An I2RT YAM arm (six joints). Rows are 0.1 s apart.
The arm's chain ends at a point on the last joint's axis. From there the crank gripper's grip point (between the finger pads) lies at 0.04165 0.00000 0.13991 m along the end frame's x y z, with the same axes.
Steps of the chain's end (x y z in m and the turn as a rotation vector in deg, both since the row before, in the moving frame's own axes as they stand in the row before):
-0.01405, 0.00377, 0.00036, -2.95, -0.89, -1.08
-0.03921, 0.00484, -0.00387, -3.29, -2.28, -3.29
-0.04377, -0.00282, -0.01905, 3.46, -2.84, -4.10
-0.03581, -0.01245, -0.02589, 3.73, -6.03, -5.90
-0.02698, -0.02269, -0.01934, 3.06, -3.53, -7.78
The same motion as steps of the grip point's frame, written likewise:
-0.01617, 0.01022, 0.00082, -2.95, -0.89, -1.08
-0.04464, 0.01068, -0.00249, -3.29, -2.28, -3.29
-0.05115, -0.01404, -0.01751, 3.46, -2.84, -4.10
-0.05139, -0.02518, -0.02273, 3.73, -6.03, -5.90
-0.03653, -0.03525, -0.01740, 3.06, -3.53, -7.78

